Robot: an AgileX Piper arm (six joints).
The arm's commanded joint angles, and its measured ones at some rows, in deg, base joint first. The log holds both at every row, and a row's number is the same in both.
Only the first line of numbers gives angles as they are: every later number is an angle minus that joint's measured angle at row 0.
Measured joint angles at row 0:
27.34, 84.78, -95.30, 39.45, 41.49, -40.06
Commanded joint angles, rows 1 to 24:
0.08, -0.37, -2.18, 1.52, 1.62, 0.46
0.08, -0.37, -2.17, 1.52, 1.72, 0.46
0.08, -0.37, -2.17, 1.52, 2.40, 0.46
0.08, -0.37, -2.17, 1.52, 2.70, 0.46
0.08, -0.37, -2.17, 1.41, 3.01, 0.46
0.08, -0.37, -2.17, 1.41, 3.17, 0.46
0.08, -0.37, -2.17, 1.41, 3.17, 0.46
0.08, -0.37, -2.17, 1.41, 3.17, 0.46
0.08, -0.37, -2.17, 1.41, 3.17, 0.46
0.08, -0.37, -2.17, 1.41, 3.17, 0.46
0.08, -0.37, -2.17, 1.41, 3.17, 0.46
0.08, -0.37, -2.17, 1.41, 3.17, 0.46
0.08, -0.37, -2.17, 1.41, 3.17, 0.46
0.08, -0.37, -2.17, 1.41, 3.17, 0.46
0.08, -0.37, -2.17, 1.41, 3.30, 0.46
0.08, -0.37, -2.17, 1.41, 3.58, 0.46
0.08, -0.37, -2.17, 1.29, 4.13, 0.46
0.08, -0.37, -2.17, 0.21, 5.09, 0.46
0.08, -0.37, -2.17, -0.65, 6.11, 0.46
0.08, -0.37, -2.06, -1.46, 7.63, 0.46
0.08, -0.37, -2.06, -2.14, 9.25, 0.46
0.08, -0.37, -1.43, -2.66, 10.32, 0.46
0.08, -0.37, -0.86, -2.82, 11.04, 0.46
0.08, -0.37, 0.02, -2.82, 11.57, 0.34
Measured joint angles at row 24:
0.00, 0.19, -1.37, -2.46, 9.29, 0.34
